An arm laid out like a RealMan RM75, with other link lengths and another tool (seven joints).
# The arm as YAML. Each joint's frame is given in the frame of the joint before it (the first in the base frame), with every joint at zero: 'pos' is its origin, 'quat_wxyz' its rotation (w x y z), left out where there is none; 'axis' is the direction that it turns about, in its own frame. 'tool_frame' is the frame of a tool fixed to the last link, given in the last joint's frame.
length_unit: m
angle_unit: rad
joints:
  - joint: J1
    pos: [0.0, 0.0, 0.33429]
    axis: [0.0, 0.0, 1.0]
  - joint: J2
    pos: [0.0, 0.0, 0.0]
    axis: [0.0, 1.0, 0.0]
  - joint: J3
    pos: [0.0, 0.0, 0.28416]
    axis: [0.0, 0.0, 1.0]
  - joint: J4
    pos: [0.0, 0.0, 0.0]
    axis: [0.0, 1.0, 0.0]
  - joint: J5
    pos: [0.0, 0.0, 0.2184]
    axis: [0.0, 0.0, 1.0]
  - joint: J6
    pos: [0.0, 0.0, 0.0]
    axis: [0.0, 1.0, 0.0]
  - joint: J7
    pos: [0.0, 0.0, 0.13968]
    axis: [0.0, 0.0, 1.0]
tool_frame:
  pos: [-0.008, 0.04, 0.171]
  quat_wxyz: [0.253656, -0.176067, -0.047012, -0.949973]
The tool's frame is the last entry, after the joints.
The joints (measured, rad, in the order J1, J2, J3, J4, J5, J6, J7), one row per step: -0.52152 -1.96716 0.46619 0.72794 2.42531 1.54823 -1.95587; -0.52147 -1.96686 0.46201 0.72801 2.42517 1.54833 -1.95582; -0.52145 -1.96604 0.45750 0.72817 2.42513 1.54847 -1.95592; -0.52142 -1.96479 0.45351 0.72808 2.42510 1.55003 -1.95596; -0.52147 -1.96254 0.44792 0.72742 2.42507 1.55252 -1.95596; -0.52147 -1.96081 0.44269 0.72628 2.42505 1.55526 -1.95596; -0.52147 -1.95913 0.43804 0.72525 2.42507 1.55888 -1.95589; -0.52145 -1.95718 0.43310 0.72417 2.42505 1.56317 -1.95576; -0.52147 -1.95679 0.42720 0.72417 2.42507 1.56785 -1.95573; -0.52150 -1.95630 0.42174 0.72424 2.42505 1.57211 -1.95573; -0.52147 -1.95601 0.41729 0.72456 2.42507 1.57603 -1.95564; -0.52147 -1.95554 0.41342 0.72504 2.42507 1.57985 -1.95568; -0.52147 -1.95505 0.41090 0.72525 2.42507 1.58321 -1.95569; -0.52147 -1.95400 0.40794 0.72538 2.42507 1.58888 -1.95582
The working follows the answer.
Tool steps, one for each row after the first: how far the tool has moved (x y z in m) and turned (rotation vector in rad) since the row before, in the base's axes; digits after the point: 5 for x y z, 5 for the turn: -0.00001 0.00068 0.00081 0.00355 -0.00175 0.00153; -0.00017 0.00082 0.00112 0.00403 -0.00140 0.00174; -0.00001 0.00043 0.00112 0.00260 -0.00178 0.00121; -0.00004 0.00054 0.00167 0.00334 -0.00258 0.00167; 0.00018 0.00024 0.00125 0.00232 -0.00335 0.00169; 0.00035 -0.00005 0.00111 0.00122 -0.00352 0.00110; 0.00042 -0.00013 0.00125 0.00109 -0.00387 0.00097; 0.00091 -0.00014 0.00087 0.00141 -0.00515 0.00084; 0.00080 -0.00007 0.00089 0.00150 -0.00460 0.00075; 0.00073 -0.00016 0.00071 0.00097 -0.00386 0.00035; 0.00066 -0.00015 0.00075 0.00078 -0.00333 0.00017; 0.00056 -0.00029 0.00051 -0.00011 -0.00260 -0.00013; 0.00089 -0.00067 0.00073 -0.00124 -0.00380 -0.00054
Tool pose at each row, in the base's axes (x y z in m, rotation vector in rad; rounded; the steps above come from the unrounded poses): -0.33148 0.38203 -0.01493 -0.64505 2.51235 0.63553; -0.33149 0.38271 -0.01413 -0.64603 2.50879 0.63956; -0.33166 0.38353 -0.01301 -0.64706 2.50529 0.64442; -0.33167 0.38396 -0.01189 -0.64797 2.50221 0.64716; -0.33171 0.38450 -0.01022 -0.64935 2.49795 0.65057; -0.33153 0.38474 -0.00897 -0.65125 2.49346 0.65239; -0.33118 0.38468 -0.00786 -0.65282 2.48945 0.65257; -0.33076 0.38455 -0.00661 -0.65432 2.48520 0.65239; -0.32984 0.38442 -0.00574 -0.65575 2.47964 0.65191; -0.32904 0.38435 -0.00485 -0.65694 2.47457 0.65178; -0.32831 0.38419 -0.00414 -0.65767 2.47049 0.65121; -0.32765 0.38404 -0.00338 -0.65816 2.46703 0.65060; -0.32709 0.38376 -0.00287 -0.65848 2.46472 0.64917; -0.32620 0.38308 -0.00214 -0.65892 2.46192 0.64566

